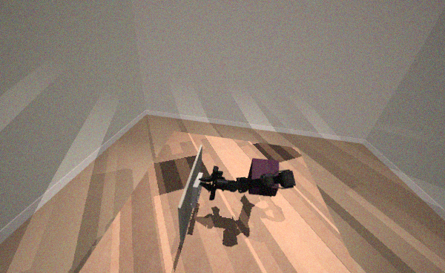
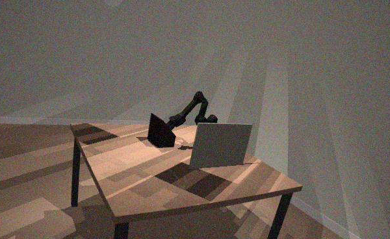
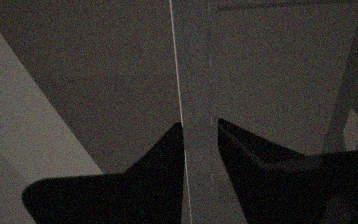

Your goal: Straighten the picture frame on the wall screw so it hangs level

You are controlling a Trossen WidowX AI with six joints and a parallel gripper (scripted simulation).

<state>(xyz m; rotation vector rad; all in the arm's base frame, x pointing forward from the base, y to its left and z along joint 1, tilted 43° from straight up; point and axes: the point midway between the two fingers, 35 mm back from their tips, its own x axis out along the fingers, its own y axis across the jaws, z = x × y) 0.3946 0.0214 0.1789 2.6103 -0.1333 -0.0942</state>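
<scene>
Right now the picture frame is 5 cm below my gripper tip, 1 cm to the left of it and 1 cm ahead of it. Also, from my gripper tip: grey wall panel (6 cm below, 2 cm ahead, 1 cm to the left).
</scene>
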